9 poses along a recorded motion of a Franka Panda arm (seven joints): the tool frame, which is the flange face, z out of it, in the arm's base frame.
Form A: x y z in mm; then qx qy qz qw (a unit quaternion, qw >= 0).
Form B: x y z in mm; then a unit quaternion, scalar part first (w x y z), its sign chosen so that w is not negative. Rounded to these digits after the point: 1 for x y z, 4 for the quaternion.
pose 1, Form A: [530.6 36.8 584.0 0.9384 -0.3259 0.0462 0.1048]
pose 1, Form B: [530.6 36.8 584.0 0.1048 0.9384 -0.3259 0.0462]
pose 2, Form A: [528.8 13.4 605.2 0.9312 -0.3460 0.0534 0.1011]
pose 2, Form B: [528.8 13.4 605.2 0.1011 0.9312 -0.3460 0.0534]
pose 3, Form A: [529.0 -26.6 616.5 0.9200 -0.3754 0.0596 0.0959]
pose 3, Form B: [529.0 -26.6 616.5 0.0959 0.9200 -0.3754 0.0596]
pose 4, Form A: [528.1 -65.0 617.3 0.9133 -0.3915 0.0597 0.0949]
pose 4, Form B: [528.1 -65.0 617.3 0.0949 0.9133 -0.3915 0.0597]
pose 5, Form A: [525.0 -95.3 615.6 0.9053 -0.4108 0.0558 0.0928]
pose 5, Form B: [525.0 -95.3 615.6 0.0928 0.9053 -0.4108 0.0558]
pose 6, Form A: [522.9 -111.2 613.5 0.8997 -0.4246 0.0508 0.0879]
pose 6, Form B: [522.9 -111.2 613.5 0.0879 0.8997 -0.4246 0.0508]
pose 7, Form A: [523.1 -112.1 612.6 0.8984 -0.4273 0.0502 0.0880]
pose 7, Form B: [523.1 -112.1 612.6 0.0880 0.8984 -0.4273 0.0502]
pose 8, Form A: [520.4 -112.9 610.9 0.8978 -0.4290 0.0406 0.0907]
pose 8, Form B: [520.4 -112.9 610.9 0.0907 0.8978 -0.4290 0.0406]
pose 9, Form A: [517.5 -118.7 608.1 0.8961 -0.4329 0.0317 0.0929]
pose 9, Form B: [517.5 -118.7 608.1 0.0929 0.8961 -0.4329 0.0317]
